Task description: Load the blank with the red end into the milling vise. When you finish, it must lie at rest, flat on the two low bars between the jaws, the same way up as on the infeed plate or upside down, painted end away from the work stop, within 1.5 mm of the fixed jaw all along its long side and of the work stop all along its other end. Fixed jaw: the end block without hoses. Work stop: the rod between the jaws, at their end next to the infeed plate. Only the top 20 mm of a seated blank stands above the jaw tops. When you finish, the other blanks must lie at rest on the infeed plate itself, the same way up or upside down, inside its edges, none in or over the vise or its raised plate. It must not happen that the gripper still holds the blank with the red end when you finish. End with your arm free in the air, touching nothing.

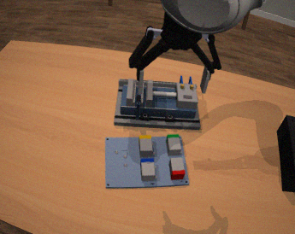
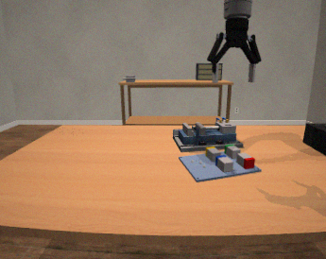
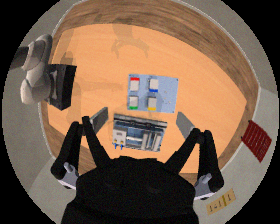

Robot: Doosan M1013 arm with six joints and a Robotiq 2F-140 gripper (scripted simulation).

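Right now my hand is 30 cm above the blue-ended blank, 5 cm to the right of it and 4 cm short of it. Round my hand: green-ended blank: 30 cm below, 5 cm to the right, 5 cm behind; then yellow-ended blank: 30 cm below, 4 cm to the right, 4 cm ahead; then hose block: 24 cm below, 23 cm to the right, 10 cm behind.
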